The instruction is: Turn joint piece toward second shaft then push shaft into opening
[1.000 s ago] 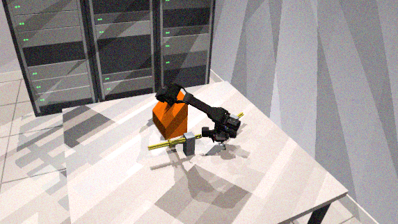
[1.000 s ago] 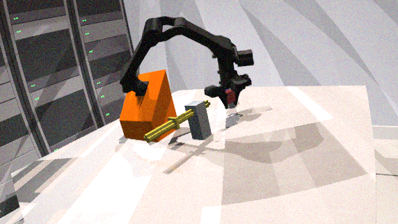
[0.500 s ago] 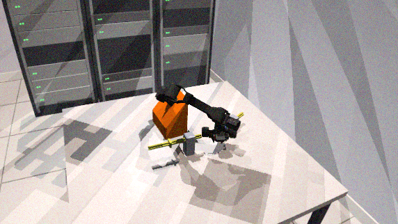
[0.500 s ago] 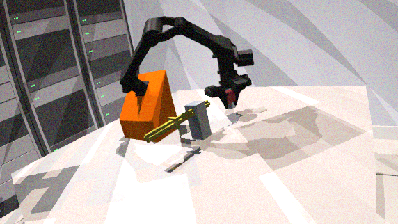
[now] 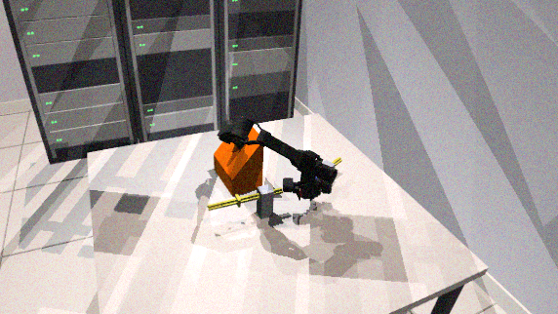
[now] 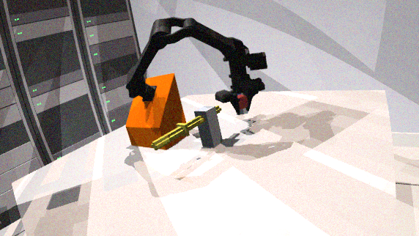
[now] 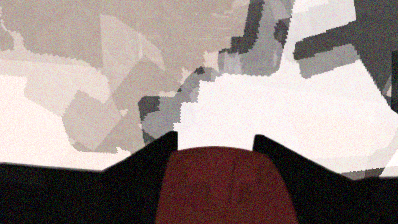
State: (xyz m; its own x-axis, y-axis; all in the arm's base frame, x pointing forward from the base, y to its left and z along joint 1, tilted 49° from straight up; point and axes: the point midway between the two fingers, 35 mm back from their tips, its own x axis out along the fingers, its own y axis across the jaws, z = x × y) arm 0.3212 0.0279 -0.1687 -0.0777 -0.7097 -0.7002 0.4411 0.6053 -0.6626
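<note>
My gripper tip is 4 cm below the red joint piece and 1 cm past it.
</note>
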